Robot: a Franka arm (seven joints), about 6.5 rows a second.
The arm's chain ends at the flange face. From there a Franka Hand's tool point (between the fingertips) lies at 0.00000 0.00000 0.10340 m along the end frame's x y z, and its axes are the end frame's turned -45 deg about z.
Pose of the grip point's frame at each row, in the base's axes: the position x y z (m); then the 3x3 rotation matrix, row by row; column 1 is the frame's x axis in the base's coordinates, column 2 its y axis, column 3 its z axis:
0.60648 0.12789 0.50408; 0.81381 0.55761 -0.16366; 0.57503 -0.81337 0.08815; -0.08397 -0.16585 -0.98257
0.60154 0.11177 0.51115; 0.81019 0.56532 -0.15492; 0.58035 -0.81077 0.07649; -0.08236 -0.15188 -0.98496
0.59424 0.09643 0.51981; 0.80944 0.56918 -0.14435; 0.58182 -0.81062 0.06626; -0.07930 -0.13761 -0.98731
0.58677 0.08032 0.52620; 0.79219 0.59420 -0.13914; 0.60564 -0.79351 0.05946; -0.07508 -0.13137 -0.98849
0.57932 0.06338 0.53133; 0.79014 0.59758 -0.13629; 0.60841 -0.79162 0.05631; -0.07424 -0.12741 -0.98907
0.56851 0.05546 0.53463; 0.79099 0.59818 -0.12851; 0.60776 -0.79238 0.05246; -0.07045 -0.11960 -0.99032
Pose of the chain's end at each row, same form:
0.62340 0.11878 0.60568; 0.96974 -0.18116 -0.16366; -0.16853 -0.98175 0.08815; -0.17665 -0.05790 -0.98257
0.61756 0.10386 0.61299; 0.97263 -0.17315 -0.15492; -0.16293 -0.98367 0.07649; -0.16563 -0.04916 -0.98496
0.60917 0.08958 0.62190; 0.97483 -0.16989 -0.14435; -0.16179 -0.98460 0.06626; -0.15338 -0.04123 -0.98731
0.60116 0.07417 0.62841; 0.98033 -0.14000 -0.13914; -0.13284 -0.98935 0.05946; -0.14598 -0.03980 -0.98849
0.59341 0.05756 0.63360; 0.98127 -0.13616 -0.13629; -0.12955 -0.98997 0.05631; -0.14259 -0.03760 -0.98907
0.58180 0.05004 0.63703; 0.98229 -0.13634 -0.12851; -0.13055 -0.99005 0.05246; -0.13439 -0.03475 -0.99032

